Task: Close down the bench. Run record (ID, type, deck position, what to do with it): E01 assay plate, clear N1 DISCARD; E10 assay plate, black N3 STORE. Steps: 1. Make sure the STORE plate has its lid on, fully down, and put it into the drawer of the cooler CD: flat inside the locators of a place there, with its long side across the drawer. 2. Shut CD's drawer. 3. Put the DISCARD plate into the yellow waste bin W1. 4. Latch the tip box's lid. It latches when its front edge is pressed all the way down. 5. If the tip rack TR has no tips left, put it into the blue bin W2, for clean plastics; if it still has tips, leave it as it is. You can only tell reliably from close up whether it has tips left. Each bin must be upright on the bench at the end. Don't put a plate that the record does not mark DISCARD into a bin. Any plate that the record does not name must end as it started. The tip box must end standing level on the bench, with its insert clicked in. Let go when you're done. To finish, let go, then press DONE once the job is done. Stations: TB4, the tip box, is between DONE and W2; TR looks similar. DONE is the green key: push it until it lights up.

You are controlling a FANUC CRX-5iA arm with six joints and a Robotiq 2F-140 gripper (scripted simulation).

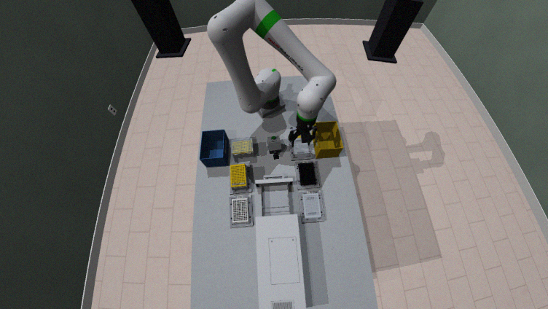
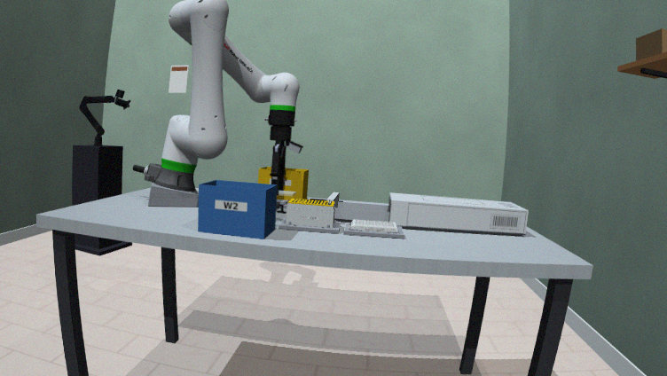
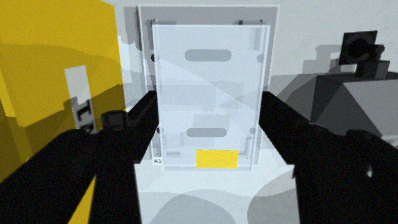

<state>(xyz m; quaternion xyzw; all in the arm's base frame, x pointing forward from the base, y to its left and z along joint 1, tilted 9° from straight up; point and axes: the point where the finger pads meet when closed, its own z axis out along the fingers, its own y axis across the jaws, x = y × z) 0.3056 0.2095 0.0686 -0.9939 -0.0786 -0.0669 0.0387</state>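
Right now my hand is 170 mm short of the black assay plate, 40 mm to the right of it and 50 mm above it. The rest, counted from my hand: clear plate lid (20 mm below); then yellow bin W1 (30 mm behind, 150 mm to the left, 30 mm below); then green DONE key (20 mm behind, 160 mm to the right).
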